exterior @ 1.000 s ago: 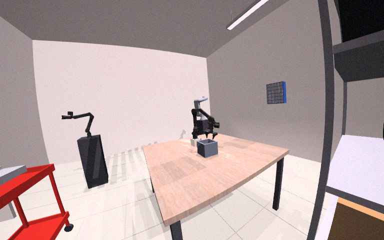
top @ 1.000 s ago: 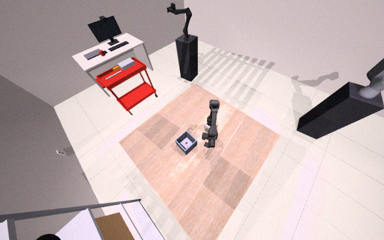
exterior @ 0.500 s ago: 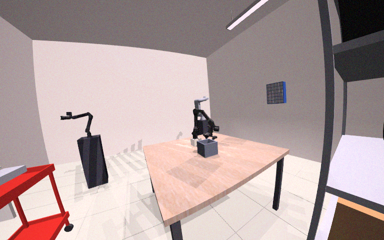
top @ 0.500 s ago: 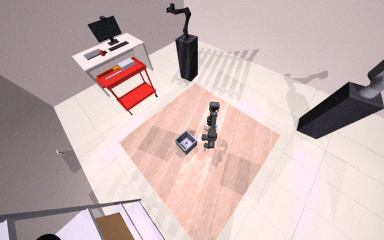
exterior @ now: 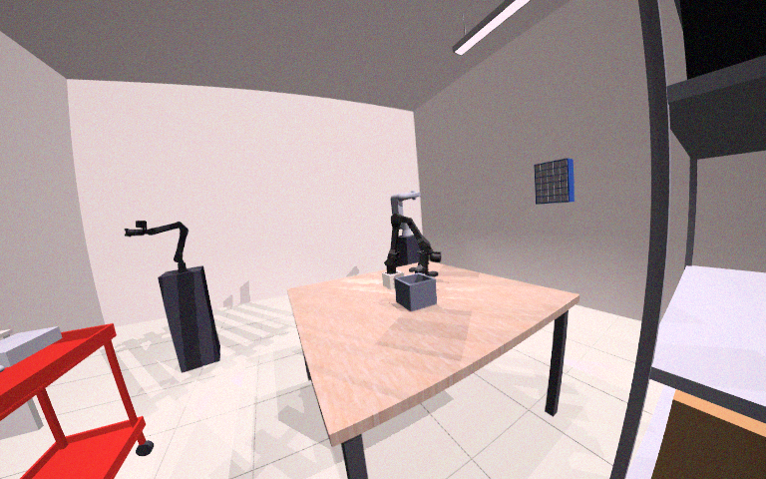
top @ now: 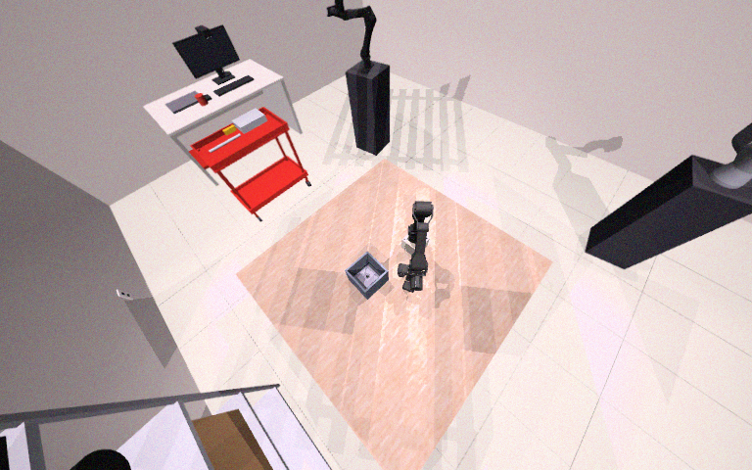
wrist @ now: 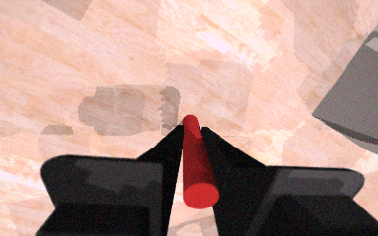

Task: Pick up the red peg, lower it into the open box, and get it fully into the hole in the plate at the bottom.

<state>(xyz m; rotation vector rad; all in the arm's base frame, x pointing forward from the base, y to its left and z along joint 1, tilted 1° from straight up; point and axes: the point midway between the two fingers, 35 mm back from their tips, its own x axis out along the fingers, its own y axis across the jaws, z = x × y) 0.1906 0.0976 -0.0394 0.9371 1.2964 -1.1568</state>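
Now: the light plate 200 mm to the right of my gripper tip, 130 mm ahead of it and 20 mm above it. Round my gripper tip: red peg: 20 mm above.
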